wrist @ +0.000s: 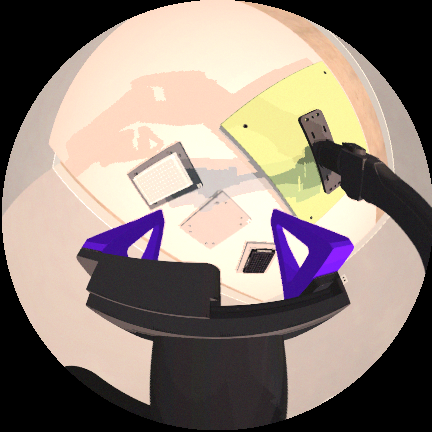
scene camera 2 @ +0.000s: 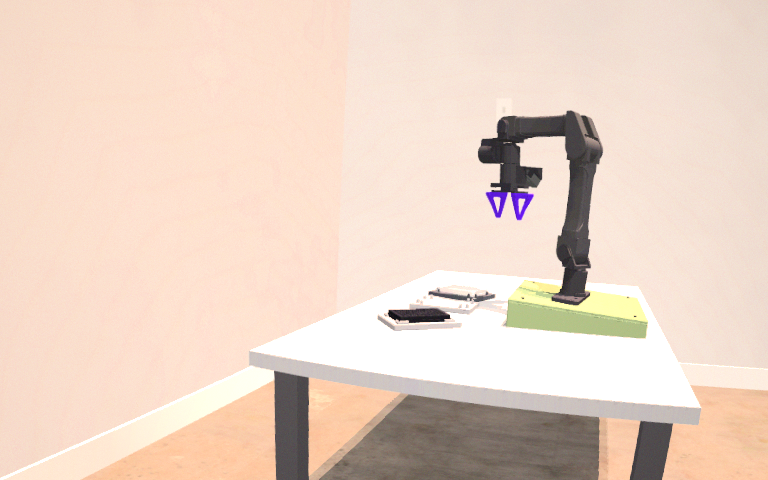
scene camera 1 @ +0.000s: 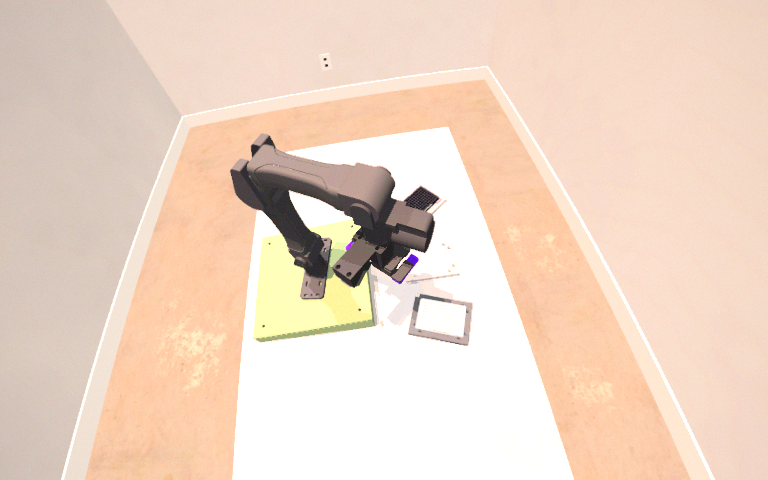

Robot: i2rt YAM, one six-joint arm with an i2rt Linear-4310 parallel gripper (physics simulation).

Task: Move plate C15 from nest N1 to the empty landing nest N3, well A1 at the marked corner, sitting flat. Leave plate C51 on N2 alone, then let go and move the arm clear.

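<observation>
My gripper (scene camera 1: pixel 380 260) (scene camera 2: pixel 508 217) (wrist: pixel 217 214) is open and empty, fingers pointing down, high above the table. A black well plate (scene camera 1: pixel 422 198) (scene camera 2: pixel 419 314) (wrist: pixel 259 260) sits on a white nest (scene camera 1: pixel 437 206) (scene camera 2: pixel 424 325) (wrist: pixel 243 258). A white well plate (scene camera 1: pixel 440 316) (scene camera 2: pixel 461 290) (wrist: pixel 162 180) sits on a dark grey nest (scene camera 1: pixel 438 339) (wrist: pixel 189 160). Between them is an empty white nest (scene camera 1: pixel 436 277) (scene camera 2: pixel 443 306) (wrist: pixel 215 220) with small corner posts. The arm partly covers the black plate in scene camera 1. Plate labels, nest labels and the A1 mark cannot be read.
The arm stands on a yellow-green base block (scene camera 1: pixel 283 316) (scene camera 2: pixel 577 325) (wrist: pixel 270 130) beside the nests. The three nests lie in a row on the white table (scene camera 1: pixel 368 407) (scene camera 2: pixel 453 362). Walls stand around the table, apart from it.
</observation>
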